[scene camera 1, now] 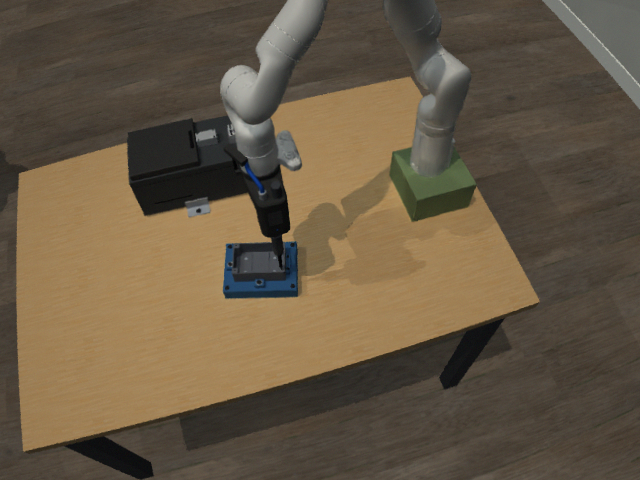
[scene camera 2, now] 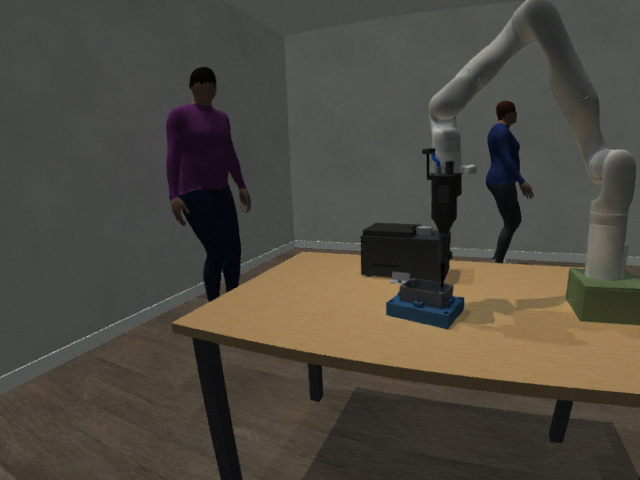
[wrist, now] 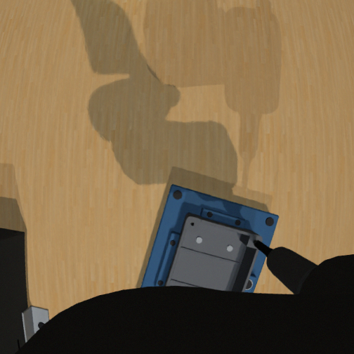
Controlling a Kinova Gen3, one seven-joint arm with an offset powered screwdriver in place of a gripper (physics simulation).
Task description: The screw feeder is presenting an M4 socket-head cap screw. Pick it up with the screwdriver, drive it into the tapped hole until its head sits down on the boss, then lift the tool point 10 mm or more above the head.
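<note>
My gripper, a black screwdriver (scene camera 1: 281, 267) (scene camera 2: 442, 288) (wrist: 256, 242), points down with its thin tip at a corner of the grey open housing (scene camera 1: 258, 276) (scene camera 2: 421, 295) (wrist: 205, 260). In the wrist view the tip meets the housing's upper right corner, where a boss would lie under it. The housing sits in a blue fixture (scene camera 1: 242, 291) (scene camera 2: 413, 311) (wrist: 167, 230). The screw, its head and the tapped hole cannot be made out at the tip, so whether the tool holds a screw is unclear. The black screw feeder (scene camera 1: 160, 149) (scene camera 2: 398, 255) (wrist: 11, 285) stands behind and left of the fixture.
A small grey bracket (scene camera 1: 198, 207) (scene camera 2: 400, 276) (wrist: 35, 320) is at the feeder's front. The arm's base stands on a green block (scene camera 1: 442, 198) (scene camera 2: 604, 304) at the right of the wooden table (scene camera 1: 155, 335) (scene camera 2: 310, 320). Two people (scene camera 2: 201, 149) (scene camera 2: 504, 155) stand beyond the table.
</note>
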